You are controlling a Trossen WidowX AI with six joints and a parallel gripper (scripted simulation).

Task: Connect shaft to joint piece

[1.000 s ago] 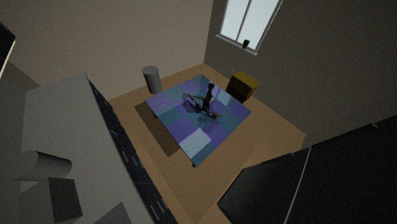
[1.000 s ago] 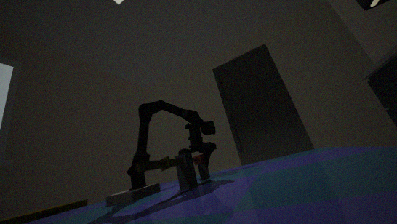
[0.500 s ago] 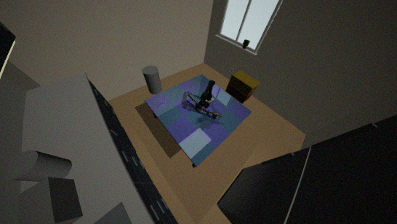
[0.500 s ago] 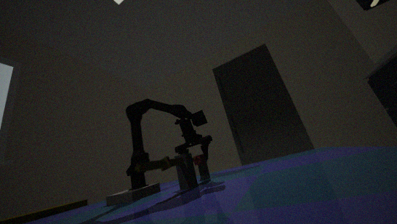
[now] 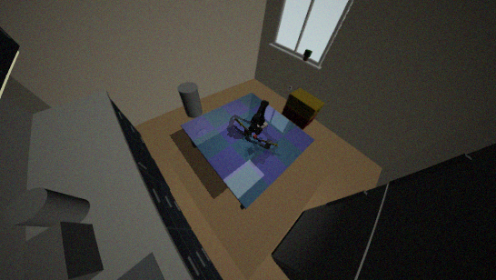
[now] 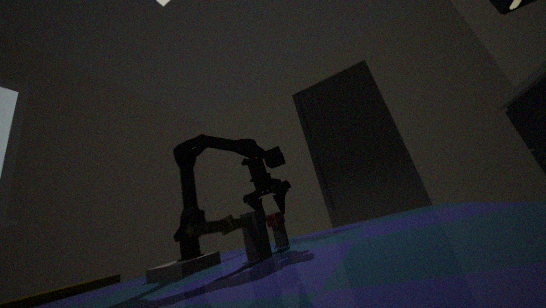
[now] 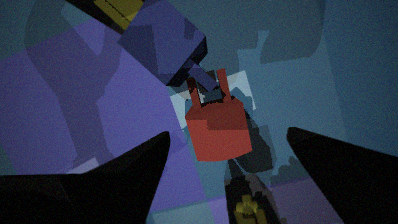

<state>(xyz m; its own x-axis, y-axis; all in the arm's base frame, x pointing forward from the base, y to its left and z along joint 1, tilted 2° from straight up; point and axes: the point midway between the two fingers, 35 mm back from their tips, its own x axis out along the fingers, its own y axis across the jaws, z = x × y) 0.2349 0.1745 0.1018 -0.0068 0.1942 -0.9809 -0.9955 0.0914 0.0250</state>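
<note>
Now: the red joint piece 1 cm behind my gripper tip, 1 cm to the left of it and 1 cm below it.
</note>
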